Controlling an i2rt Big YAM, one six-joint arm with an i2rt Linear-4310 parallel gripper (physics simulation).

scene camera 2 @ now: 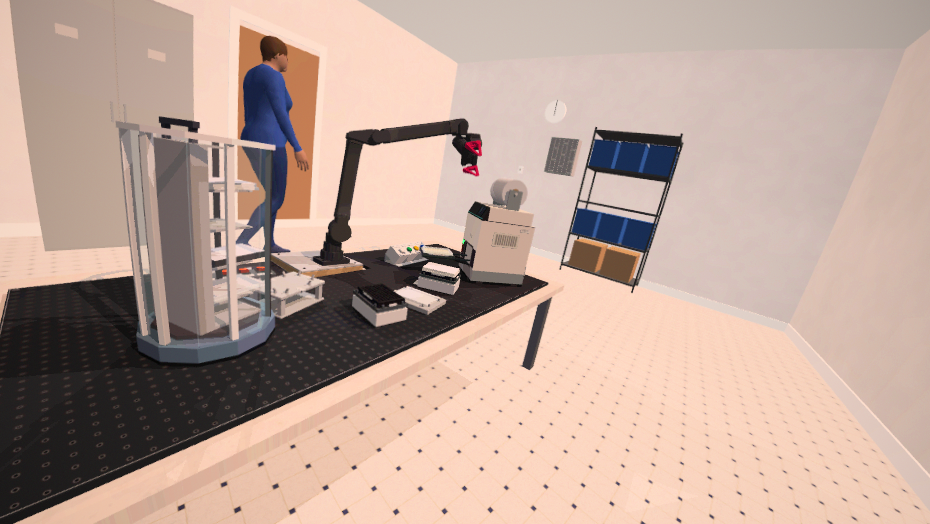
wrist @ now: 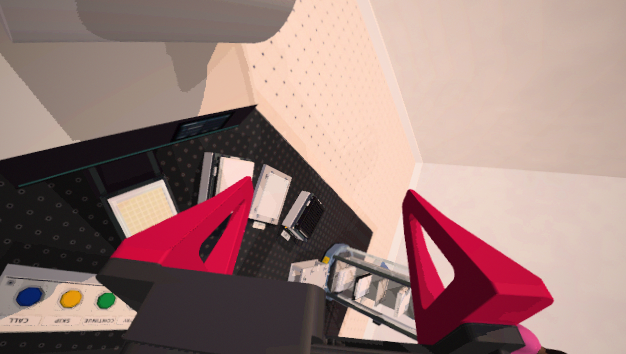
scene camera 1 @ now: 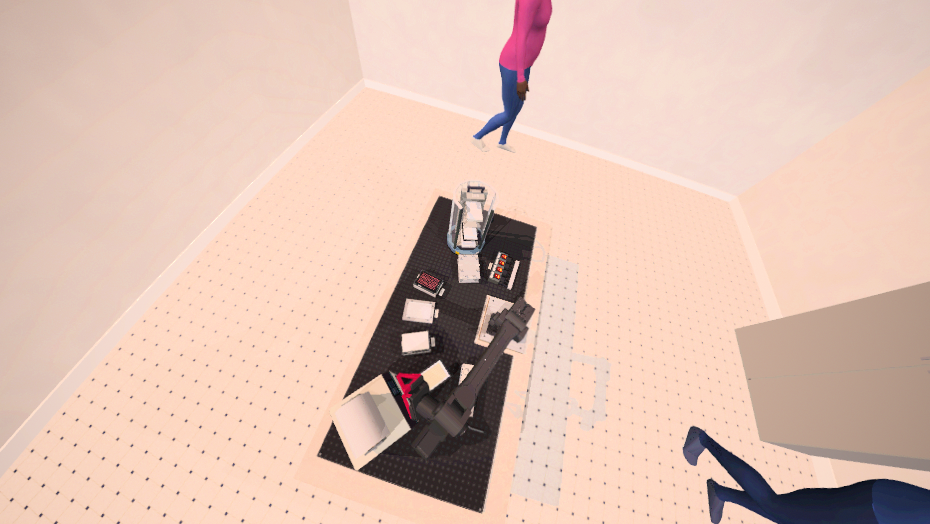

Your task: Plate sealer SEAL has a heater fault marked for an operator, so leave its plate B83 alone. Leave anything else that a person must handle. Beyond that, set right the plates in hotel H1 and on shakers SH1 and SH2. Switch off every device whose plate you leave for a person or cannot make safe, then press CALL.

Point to a plate hotel tower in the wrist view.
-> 388, 278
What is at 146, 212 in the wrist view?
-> A cream plate.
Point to a button box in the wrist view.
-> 46, 300
